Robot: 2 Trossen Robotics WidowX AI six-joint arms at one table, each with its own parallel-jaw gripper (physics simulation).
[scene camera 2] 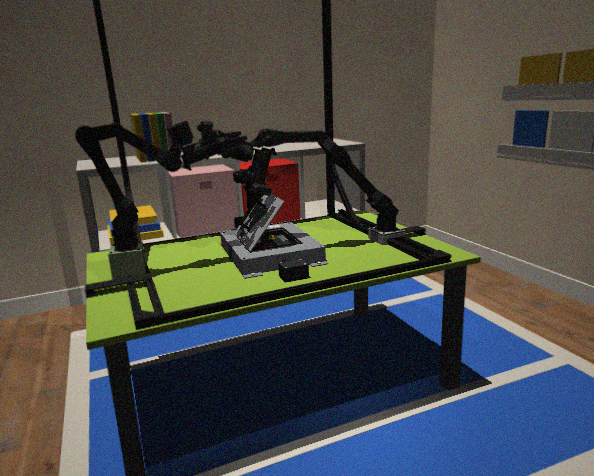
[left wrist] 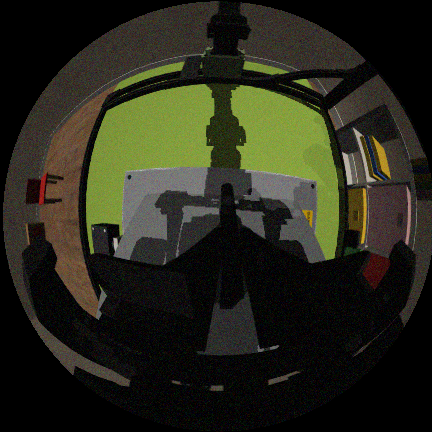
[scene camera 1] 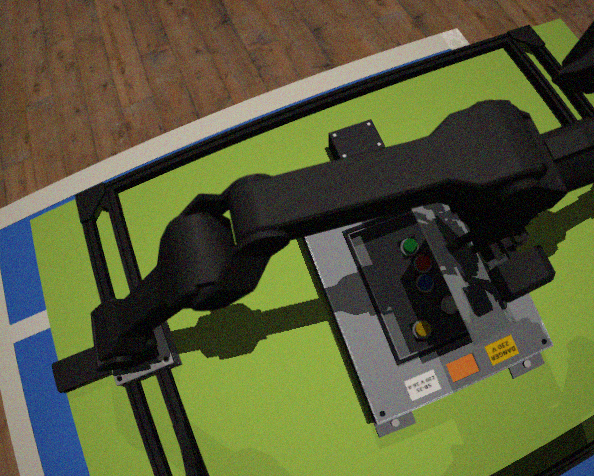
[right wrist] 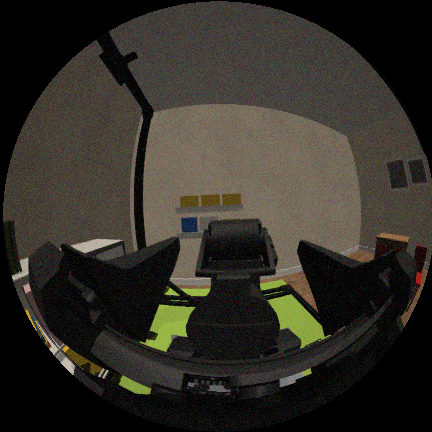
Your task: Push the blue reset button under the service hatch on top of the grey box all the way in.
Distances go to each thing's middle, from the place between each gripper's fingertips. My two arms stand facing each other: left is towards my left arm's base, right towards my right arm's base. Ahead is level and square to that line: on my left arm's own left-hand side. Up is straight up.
The service hatch (scene camera 1: 484, 313) is 300 mm below my right hand and 20 mm to the left of it.
Now: left hand 50 mm above the service hatch and 30 mm to the right of it.
